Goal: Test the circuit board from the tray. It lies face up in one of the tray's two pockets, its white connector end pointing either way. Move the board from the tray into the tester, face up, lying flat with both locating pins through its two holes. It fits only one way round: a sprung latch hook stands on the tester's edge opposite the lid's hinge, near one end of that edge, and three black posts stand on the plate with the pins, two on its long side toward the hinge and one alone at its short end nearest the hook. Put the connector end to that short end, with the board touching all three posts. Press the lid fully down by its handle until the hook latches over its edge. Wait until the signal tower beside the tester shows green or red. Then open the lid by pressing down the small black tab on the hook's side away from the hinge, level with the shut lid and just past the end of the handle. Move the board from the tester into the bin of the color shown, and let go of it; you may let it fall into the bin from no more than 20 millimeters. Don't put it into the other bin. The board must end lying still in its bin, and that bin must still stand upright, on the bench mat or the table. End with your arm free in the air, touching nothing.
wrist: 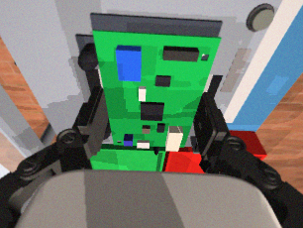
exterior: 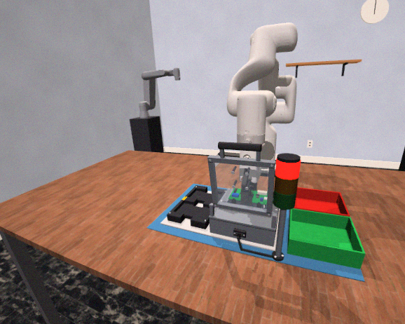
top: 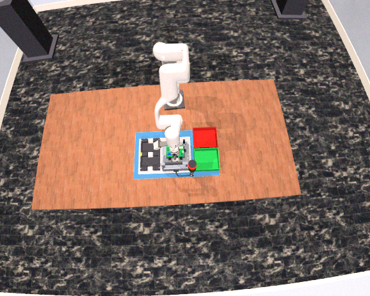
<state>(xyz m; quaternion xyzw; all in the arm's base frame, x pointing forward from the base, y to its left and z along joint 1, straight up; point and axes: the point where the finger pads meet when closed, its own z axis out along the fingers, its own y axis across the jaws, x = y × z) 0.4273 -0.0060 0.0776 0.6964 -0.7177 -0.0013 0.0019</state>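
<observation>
My hand is 10 mm short of the tester plate, 10 mm to the right of it and 20 mm above it. The rest, counted from my hand: small black tab 60 mm behind, 60 mm to the left; then clear lid 120 mm ahead, 90 mm above; then green circuit board 10 mm below.
</observation>
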